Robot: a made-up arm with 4 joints. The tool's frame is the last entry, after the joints. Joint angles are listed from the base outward.
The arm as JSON. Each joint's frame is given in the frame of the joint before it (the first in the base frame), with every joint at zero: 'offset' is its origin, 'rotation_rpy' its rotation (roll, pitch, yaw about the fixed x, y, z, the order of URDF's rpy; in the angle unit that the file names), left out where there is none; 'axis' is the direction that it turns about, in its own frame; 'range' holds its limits. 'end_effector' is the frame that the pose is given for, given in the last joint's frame.
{
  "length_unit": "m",
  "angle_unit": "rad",
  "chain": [
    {
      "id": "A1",
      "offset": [
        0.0,
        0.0,
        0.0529
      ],
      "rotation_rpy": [
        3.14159,
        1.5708,
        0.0
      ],
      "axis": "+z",
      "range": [
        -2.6,
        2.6
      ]
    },
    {
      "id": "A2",
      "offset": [
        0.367,
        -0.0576,
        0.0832
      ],
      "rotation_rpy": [
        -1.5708,
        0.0,
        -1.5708
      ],
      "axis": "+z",
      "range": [
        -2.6,
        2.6
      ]
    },
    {
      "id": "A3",
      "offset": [
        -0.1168,
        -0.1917,
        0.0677
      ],
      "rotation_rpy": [
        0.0,
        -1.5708,
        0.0
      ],
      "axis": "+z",
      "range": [
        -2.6,
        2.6
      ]
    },
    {
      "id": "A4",
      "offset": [
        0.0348,
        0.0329,
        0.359
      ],
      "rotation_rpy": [
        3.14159,
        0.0,
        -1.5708
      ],
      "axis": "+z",
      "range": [
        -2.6,
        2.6
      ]
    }
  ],
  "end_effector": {
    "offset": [
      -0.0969,
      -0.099,
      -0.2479
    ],
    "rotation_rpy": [
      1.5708,
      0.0,
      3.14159
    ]
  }
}
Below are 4 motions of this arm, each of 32 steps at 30 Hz.
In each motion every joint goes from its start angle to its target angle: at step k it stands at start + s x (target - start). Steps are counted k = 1, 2, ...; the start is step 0. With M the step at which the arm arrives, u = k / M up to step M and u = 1 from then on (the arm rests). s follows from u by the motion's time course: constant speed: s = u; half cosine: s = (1 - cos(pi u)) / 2; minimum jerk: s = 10 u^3 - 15 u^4 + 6 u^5.
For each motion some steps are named. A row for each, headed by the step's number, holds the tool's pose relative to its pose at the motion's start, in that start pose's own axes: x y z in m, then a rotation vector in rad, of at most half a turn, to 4 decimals.
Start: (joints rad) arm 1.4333 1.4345 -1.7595 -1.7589
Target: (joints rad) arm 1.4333 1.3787 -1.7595 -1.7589
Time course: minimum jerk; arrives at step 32
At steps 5, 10, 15, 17, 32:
5: 0.0012 -0.0002 0.0000 0.0000 0.0000 0.0017
10: 0.0073 -0.0013 0.0000 0.0000 0.0000 0.0100
15: 0.0179 -0.0031 0.0000 0.0000 0.0000 0.0246
17: 0.0226 -0.0039 0.0000 0.0000 0.0000 0.0312
32: 0.0406 -0.0064 0.0000 0.0000 0.0000 0.0558

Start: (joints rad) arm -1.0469 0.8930 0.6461 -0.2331
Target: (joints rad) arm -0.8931 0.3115 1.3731 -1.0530
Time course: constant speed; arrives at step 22
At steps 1, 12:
1: 0.0239 -0.0018 -0.0068 0.0182 -0.0757 0.0197
12: 0.2478 0.0015 -0.0445 0.2988 -0.8927 0.1497

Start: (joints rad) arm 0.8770 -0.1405 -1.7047 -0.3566
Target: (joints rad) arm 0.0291 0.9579 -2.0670 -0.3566
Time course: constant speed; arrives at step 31
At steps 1, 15, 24, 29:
1: 0.0115 0.0272 -0.0281 0.0404 0.0083 0.0189
15: 0.0544 0.5265 -0.3282 0.5758 0.2206 0.3382
24: -0.0764 0.8855 -0.4022 0.8761 0.4442 0.5836
29: -0.2055 1.0614 -0.3991 1.0241 0.5954 0.7273

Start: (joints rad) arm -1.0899 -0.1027 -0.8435 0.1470
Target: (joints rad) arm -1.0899 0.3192 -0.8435 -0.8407
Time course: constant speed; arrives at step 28
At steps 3, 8, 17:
3: -0.0079 0.0103 -0.0164 0.0365 -0.1058 -0.0268
8: -0.0232 0.0277 -0.0407 0.0908 -0.2819 -0.0799
17: -0.0590 0.0601 -0.0775 0.1656 -0.5964 -0.2004

